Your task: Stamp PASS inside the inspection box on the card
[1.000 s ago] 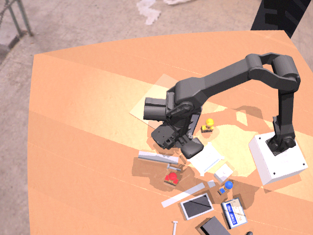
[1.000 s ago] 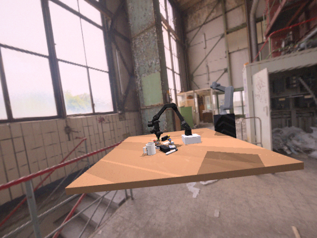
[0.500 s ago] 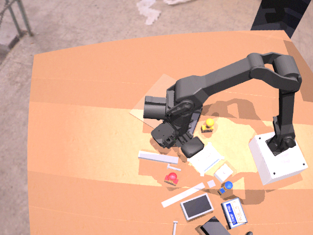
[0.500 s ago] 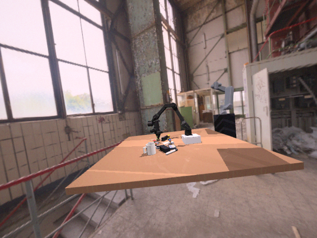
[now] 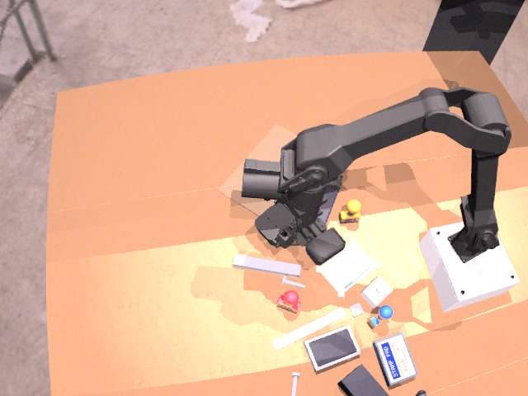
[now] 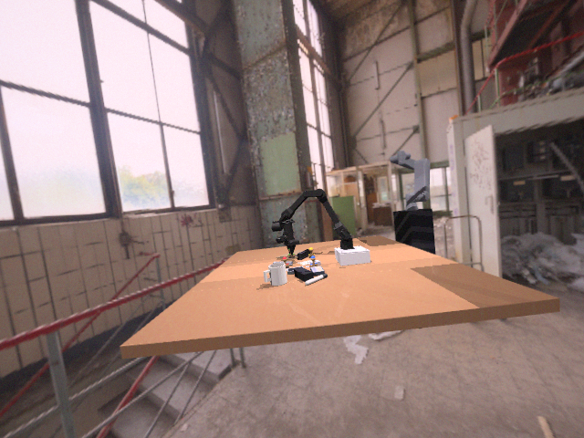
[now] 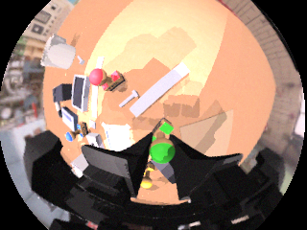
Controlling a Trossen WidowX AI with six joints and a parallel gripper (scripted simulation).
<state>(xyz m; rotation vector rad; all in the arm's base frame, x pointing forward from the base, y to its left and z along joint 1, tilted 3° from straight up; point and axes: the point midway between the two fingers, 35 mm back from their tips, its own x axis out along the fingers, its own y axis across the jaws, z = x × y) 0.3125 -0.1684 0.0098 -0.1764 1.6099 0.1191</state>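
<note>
My gripper tip is 20 mm short of the ink pad, 220 mm to the right of it and 40 mm above it. The rest, counted from my gripper tip: grey bar (60 mm ahead, 20 mm to the left, 40 mm below); red stamp (60 mm ahead, 110 mm to the left, 30 mm below); green-knobbed stamp (right at my gripper tip).
</note>
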